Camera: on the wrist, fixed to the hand. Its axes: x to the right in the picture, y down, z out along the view.
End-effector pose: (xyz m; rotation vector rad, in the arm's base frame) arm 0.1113 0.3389 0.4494 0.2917 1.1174 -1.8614
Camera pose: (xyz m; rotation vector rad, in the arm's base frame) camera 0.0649 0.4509 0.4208 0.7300 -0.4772 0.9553
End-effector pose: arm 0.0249 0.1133 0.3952 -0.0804 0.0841 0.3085
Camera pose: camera 0.0072 0.0582 0.2849 -0.2641 0.3105 -2.7598
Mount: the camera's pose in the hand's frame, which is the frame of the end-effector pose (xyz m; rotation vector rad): -0.0228 -0.0396 -0.1159 -0.0842 0.4746 -3.0408
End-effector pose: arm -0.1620 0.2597 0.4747 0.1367 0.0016 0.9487
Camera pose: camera -0.1503 0.2319 0.3538 -0.2275 0.4615 -2.0773
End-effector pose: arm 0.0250 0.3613 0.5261 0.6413 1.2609 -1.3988
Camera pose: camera -0.0361 0.4699 0.5263 1.0044 -0.8752 1.1409
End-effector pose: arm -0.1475 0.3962 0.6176 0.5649 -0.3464 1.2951
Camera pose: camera -0.1229 0.4378 0.5028 0.1204 0.7958 -1.5590
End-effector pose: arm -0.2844 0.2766 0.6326 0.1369 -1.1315 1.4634
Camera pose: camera -0.1867 0.3325 0.5793 0.8183 0.2613 -1.2752
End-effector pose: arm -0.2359 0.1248 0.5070 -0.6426 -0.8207 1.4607
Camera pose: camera -0.1179 0.1131 0.4687 0.5111 -0.4660 -1.4478
